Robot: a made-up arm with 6 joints.
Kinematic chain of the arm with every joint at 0, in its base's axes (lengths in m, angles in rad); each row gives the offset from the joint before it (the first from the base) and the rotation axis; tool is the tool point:
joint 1: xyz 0 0 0.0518 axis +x
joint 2: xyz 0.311 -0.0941 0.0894 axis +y
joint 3: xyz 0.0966 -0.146 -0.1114 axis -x
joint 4: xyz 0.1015 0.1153 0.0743 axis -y
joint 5: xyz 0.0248 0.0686 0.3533 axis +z
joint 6: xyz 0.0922 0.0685 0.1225 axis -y
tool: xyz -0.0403 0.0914 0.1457
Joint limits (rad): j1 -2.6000..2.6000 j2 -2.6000..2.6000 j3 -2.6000..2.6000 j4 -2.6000..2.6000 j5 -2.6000..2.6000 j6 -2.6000..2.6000
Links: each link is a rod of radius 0.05 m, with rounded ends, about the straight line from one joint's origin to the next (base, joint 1, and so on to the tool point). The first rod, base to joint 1, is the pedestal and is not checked.
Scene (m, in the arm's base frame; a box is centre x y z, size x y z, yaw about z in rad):
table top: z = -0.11
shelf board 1: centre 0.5 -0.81 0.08 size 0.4 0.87 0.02 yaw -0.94
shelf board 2: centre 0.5 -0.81 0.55 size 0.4 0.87 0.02 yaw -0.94
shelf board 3: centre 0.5 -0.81 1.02 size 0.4 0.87 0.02 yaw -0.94
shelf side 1: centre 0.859 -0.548 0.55 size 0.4 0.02 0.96 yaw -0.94
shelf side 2: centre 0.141 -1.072 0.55 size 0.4 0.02 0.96 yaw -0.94
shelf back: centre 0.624 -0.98 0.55 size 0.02 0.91 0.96 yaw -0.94
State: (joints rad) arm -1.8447 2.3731 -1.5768 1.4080 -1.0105 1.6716
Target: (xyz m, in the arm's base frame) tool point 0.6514 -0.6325 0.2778
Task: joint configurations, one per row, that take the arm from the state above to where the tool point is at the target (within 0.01 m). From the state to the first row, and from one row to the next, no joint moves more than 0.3 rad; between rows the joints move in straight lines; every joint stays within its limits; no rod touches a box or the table.
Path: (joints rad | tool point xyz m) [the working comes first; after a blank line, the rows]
Joints at the target: -0.5723 2.0687 -1.1567 0.5240 -0.9913 0.9959
Straight joint move there: touches shelf board 2.

1: -1.7599 2.4298 -1.3226 1.2042 -1.0230 1.7263 | 0.5932 0.0697 0.5527
2: -1.6751 2.4866 -1.0684 1.0005 -1.0356 1.7810 | 0.5785 -0.0998 0.5209
3: -1.5903 2.5433 -0.8142 0.7967 -1.0481 1.8357 | 0.5346 -0.2562 0.4253
4: -1.5055 2.6000 -0.5600 0.5930 -1.0606 1.8904 | 0.4565 -0.3656 0.2778
5: -1.2722 2.4672 -0.7092 0.5757 -1.0433 1.6667 | 0.5387 -0.4147 0.2748
6: -1.0389 2.3344 -0.8583 0.5585 -1.0259 1.4431 | 0.6055 -0.4686 0.2799
7: -0.8056 2.2015 -1.0075 0.5412 -1.0086 1.2195 | 0.6460 -0.5389 0.2867
8: -0.5723 2.0687 -1.1567 0.5240 -0.9913 0.9959 | 0.6514 -0.6325 0.2778

